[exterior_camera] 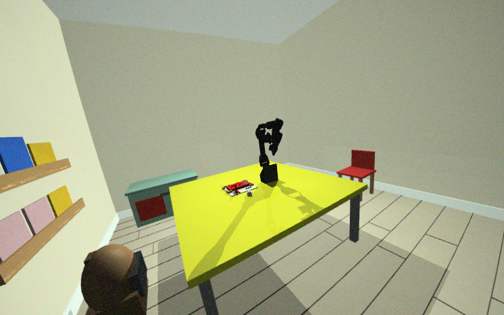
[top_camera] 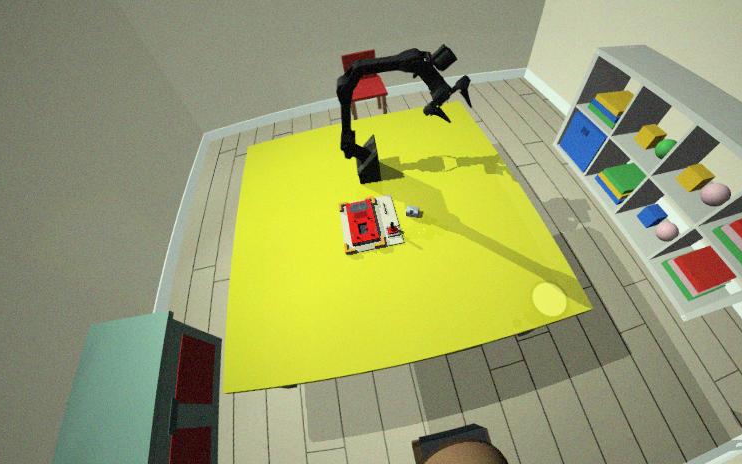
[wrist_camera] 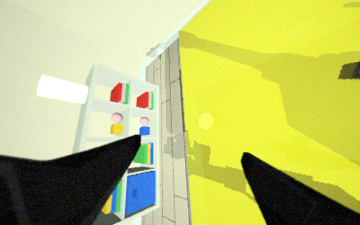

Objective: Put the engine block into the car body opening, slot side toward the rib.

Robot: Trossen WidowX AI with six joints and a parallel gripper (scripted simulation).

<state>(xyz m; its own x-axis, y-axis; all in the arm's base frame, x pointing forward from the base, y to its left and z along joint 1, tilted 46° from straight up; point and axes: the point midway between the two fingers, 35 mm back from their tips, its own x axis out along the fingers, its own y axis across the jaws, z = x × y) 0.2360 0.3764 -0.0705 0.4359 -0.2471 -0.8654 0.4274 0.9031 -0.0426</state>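
Now: the engine block 320 mm below my gripper tip, 230 mm to the right of it and 110 mm ahead of it.
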